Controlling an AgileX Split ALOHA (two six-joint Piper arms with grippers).
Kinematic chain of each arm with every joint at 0, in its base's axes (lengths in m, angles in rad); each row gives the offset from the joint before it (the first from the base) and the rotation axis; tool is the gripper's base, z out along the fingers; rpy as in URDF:
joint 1: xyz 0 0 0.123 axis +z
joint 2: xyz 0 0 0 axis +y
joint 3: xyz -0.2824 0 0.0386 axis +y
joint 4: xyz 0.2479 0 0.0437 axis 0.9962 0 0.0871
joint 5: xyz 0 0 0 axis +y
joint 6: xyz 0.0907 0 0.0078 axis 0.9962 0 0.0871
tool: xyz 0 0 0 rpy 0 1.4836 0
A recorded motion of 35 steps. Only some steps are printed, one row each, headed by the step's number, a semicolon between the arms.
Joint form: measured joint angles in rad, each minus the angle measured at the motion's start. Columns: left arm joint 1, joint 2, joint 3, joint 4, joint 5, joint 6; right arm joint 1, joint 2, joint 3, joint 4, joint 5, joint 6.
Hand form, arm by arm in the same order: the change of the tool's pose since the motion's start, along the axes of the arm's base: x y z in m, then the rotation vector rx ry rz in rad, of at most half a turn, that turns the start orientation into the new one. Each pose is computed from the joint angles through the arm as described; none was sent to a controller.
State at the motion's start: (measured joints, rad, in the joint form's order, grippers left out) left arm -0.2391 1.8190 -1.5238 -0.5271 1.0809 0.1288; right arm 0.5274 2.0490 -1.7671 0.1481 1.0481 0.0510
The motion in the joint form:
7: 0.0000 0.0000 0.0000 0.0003 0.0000 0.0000; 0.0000 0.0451 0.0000 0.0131 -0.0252 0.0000
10: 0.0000 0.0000 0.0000 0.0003 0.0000 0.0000; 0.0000 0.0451 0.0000 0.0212 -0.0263 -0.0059
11: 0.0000 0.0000 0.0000 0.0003 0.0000 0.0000; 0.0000 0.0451 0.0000 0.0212 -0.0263 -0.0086
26: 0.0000 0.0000 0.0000 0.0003 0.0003 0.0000; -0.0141 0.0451 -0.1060 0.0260 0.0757 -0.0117
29: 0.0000 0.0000 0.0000 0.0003 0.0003 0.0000; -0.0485 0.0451 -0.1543 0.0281 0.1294 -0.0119
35: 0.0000 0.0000 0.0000 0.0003 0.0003 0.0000; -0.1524 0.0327 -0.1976 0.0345 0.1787 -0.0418
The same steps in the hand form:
7: 0.0000 0.0000 0.0000 0.0003 -0.0001 -0.0001; 0.0058 0.0044 -0.0193 0.0002 0.0235 -0.0066
10: 0.0000 0.0000 0.0000 0.0003 -0.0001 -0.0001; 0.0056 0.0049 -0.0192 0.0063 0.0249 -0.0031
11: 0.0000 0.0000 0.0000 0.0003 -0.0001 -0.0001; 0.0056 0.0049 -0.0192 0.0057 0.0241 -0.0006
26: 0.0000 0.0000 0.0000 0.0003 0.0002 -0.0002; 0.0109 0.0019 0.0076 0.0147 0.0224 0.0046
29: 0.0000 0.0000 0.0000 0.0003 0.0002 -0.0002; 0.0183 -0.0112 0.0197 0.0155 0.0277 -0.0206
35: 0.0000 0.0000 0.0000 0.0003 0.0002 -0.0002; 0.0364 -0.0537 0.0361 0.0195 0.0152 -0.0879

